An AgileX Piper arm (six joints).
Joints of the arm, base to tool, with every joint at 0 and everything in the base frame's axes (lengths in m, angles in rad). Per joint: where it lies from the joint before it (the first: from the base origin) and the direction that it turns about. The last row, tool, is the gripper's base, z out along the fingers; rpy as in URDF.
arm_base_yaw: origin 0 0 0.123 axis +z
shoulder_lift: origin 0 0 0 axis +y
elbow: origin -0.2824 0 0.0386 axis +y
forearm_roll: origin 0.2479 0 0.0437 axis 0.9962 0 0.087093
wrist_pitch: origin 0 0 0 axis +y
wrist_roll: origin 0.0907 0 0.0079 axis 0.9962 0 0.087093
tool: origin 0 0 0 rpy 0 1.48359 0
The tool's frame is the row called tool.
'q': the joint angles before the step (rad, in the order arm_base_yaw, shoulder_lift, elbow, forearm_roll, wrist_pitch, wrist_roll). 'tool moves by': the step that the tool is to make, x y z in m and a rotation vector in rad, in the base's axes. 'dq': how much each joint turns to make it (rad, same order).
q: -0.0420, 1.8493, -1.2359, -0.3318, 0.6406, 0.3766
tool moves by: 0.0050, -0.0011, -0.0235, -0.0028, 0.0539, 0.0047
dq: -0.0018, 0.0638, -0.0021, -0.0077, -0.0085, -0.0001
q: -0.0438, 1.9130, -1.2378, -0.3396, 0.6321, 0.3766
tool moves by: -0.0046, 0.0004, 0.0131, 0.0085, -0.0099, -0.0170
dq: 0.0001, -0.0369, -0.0002, 0.0166, 0.0292, 0.0001
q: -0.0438, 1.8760, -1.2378, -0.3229, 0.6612, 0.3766
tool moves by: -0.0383, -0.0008, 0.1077, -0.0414, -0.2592, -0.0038
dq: 0.0000, -0.2995, 0.0006, -0.0282, 0.0410, 0.0028
